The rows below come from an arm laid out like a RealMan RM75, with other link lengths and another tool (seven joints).
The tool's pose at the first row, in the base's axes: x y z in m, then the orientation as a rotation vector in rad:
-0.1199, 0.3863, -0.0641, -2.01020, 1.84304, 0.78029
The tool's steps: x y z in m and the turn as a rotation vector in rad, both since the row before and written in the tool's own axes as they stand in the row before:
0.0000, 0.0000, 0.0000, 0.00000, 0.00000, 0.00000
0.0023, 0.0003, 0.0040, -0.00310, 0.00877, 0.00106
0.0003, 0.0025, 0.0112, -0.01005, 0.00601, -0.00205
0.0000, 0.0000, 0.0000, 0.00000, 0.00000, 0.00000
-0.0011, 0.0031, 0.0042, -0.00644, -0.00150, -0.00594
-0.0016, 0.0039, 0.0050, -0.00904, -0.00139, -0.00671
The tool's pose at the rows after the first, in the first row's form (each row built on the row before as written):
-0.1199, 0.3863, -0.0641, -2.01020, 1.84304, 0.78029
-0.1209, 0.3866, -0.0686, -2.01786, 1.84896, 0.77631
-0.1255, 0.3922, -0.0775, -2.03008, 1.84960, 0.78136
-0.1255, 0.3922, -0.0775, -2.03008, 1.84960, 0.78136
-0.1294, 0.3950, -0.0798, -2.03742, 1.84174, 0.78804
-0.1343, 0.3985, -0.0824, -2.04698, 1.83292, 0.79722

